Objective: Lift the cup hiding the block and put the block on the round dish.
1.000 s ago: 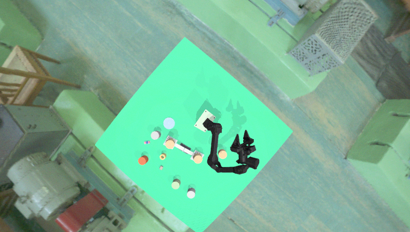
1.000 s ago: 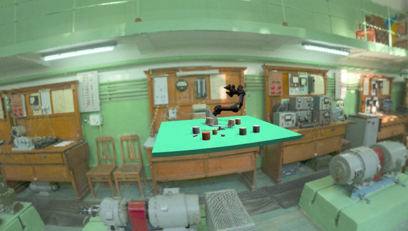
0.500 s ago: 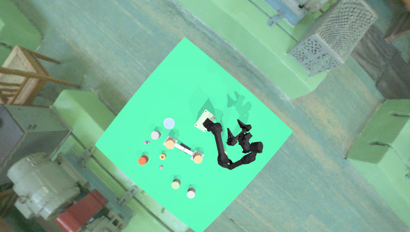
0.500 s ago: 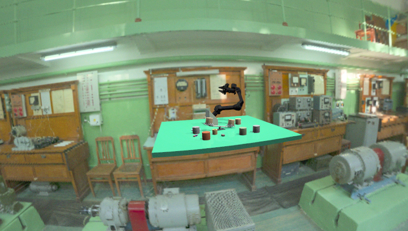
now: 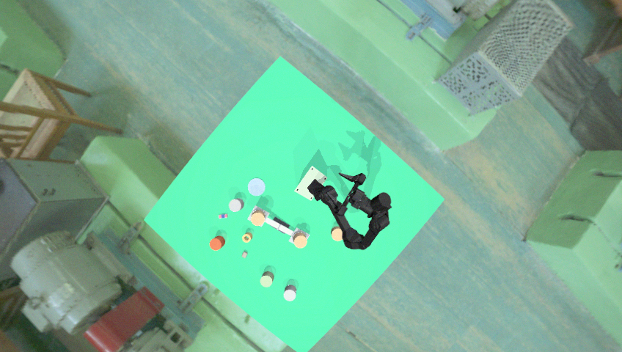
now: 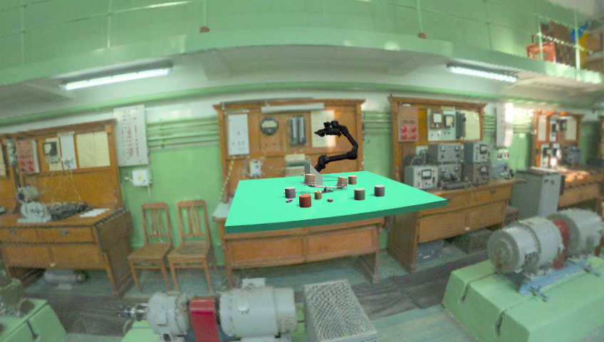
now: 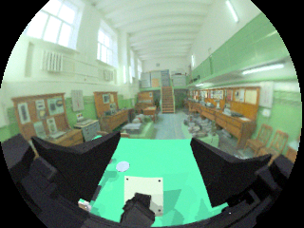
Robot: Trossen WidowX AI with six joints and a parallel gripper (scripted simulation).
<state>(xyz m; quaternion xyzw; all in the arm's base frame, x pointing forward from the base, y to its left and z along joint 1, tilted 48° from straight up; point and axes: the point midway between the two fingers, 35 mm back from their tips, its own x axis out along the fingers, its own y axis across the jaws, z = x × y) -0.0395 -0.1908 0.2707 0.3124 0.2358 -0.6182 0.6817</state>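
Now: gripper tip 340 mm short of the grey block, 100 mm to the right of it and 390 mm above it. Also, from my gripper tip: pale green cylinder: 670 mm ahead, 120 mm to the left, 390 mm below; pale blue round dish: 290 mm ahead, 280 mm to the right, 420 mm below; yellow ring: 540 mm ahead, 130 mm to the right, 400 mm below.
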